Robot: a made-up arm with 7 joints. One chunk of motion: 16 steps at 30 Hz.
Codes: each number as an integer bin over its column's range. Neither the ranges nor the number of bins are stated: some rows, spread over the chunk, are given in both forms.
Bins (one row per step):
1: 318 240 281 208 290 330 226
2: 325 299 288 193 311 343 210
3: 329 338 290 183 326 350 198
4: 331 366 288 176 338 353 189
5: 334 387 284 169 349 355 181
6: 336 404 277 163 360 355 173
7: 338 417 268 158 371 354 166
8: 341 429 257 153 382 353 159
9: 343 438 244 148 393 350 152
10: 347 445 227 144 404 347 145
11: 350 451 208 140 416 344 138
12: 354 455 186 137 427 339 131
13: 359 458 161 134 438 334 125
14: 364 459 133 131 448 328 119
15: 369 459 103 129 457 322 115
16: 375 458 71 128 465 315 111
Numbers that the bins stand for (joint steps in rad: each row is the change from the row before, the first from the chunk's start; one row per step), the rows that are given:
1: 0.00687 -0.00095 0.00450 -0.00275 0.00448 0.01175 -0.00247
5: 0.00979 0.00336 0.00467 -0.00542 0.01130 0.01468 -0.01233
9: 0.01142 0.00486 0.00232 -0.00686 0.01638 0.01410 -0.01868
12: 0.01343 0.00536 -0.00108 -0.00762 0.02030 0.01280 -0.02329
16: 0.01725 0.00544 -0.00783 -0.00823 0.02469 0.00999 -0.02767
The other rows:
2: 0.00815 0.00078 0.00491 -0.00378 0.00691 0.01327 -0.00597
3: 0.00888 0.00192 0.00503 -0.00447 0.00864 0.01410 -0.00860
4: 0.00924 0.00274 0.00491 -0.00495 0.01003 0.01445 -0.01058
6: 0.01015 0.00386 0.00426 -0.00584 0.01257 0.01468 -0.01408
7: 0.01051 0.00424 0.00373 -0.00618 0.01384 0.01457 -0.01562
8: 0.01106 0.00459 0.00309 -0.00652 0.01511 0.01445 -0.01715
10: 0.01215 0.00506 0.00133 -0.00714 0.01765 0.01374 -0.02022
11: 0.01270 0.00524 0.00021 -0.00741 0.01903 0.01339 -0.02175
13: 0.01434 0.00544 -0.00255 -0.00782 0.02157 0.01222 -0.02460
14: 0.01525 0.00547 -0.00419 -0.00803 0.02273 0.01151 -0.02592
15: 0.01616 0.00547 -0.00595 -0.00816 0.02377 0.01081 -0.02679

